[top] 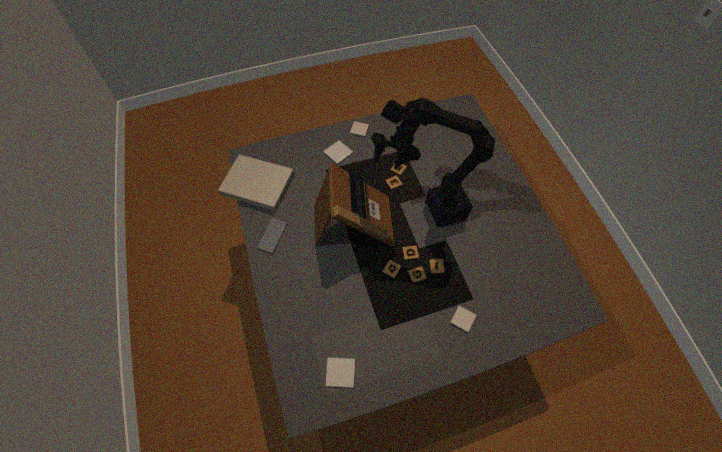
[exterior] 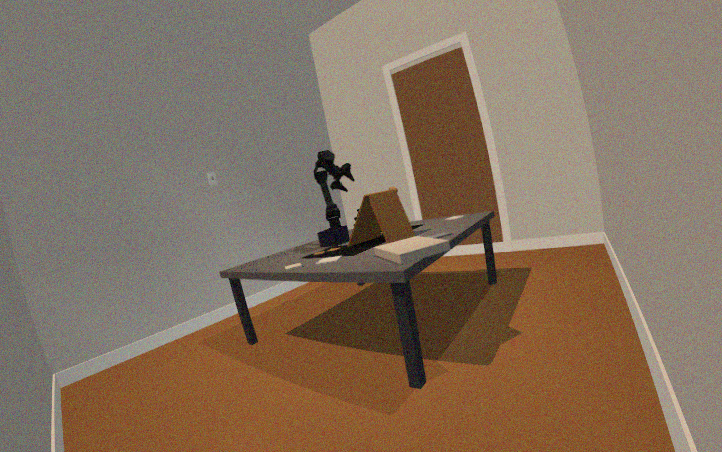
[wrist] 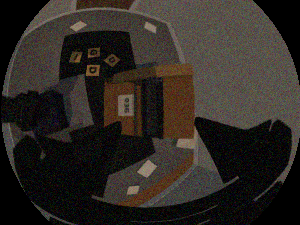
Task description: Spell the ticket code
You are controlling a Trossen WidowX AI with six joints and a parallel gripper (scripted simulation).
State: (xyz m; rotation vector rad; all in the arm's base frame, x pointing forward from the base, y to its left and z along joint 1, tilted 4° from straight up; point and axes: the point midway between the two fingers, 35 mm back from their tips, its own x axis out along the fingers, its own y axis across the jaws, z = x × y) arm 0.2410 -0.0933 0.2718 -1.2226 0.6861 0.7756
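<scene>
Now: the white ticket 240 mm below my gripper tip, 40 mm ahead of it and 20 mm to the left of it. The rest, counted from my gripper tip: black mat: 330 mm below, 100 mm to the left, 60 mm behind; grey slab: 460 mm ahead, 330 mm below, 40 mm to the right; letter tile: 330 mm below, 190 mm to the right, 170 mm behind.
</scene>
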